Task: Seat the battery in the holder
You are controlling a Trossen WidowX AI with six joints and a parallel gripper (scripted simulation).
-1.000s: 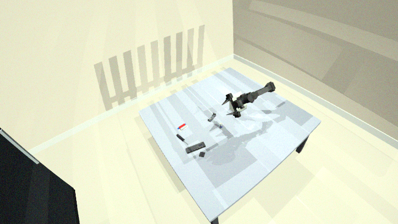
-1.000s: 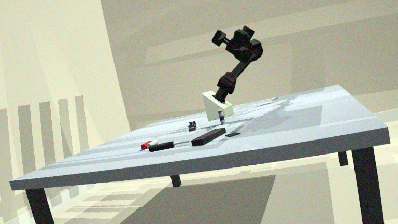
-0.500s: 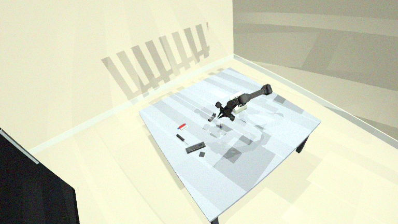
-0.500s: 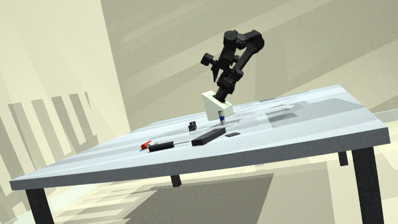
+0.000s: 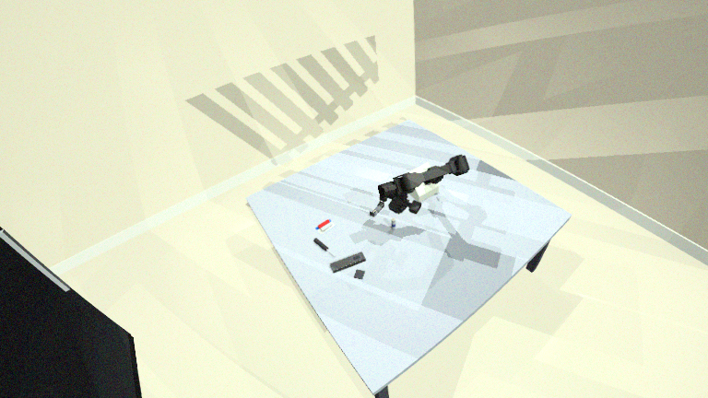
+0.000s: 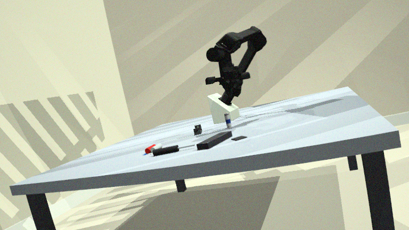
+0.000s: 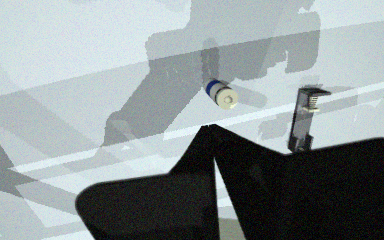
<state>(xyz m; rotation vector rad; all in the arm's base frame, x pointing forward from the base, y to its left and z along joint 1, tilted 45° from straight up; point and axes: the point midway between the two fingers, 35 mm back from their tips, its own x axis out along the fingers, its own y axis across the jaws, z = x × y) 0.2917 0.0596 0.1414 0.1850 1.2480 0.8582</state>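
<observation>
My gripper tip is now 90 mm above the grey battery, 30 mm to the left of it and 10 mm short of it. The rest, counted from my gripper tip: black-handled screwdriver: 350 mm ahead, 110 mm below, 100 mm to the right; then black remote control: 310 mm ahead, 110 mm below, 20 mm to the left; then black battery door: 290 mm ahead, 120 mm below, 100 mm to the left.
</observation>
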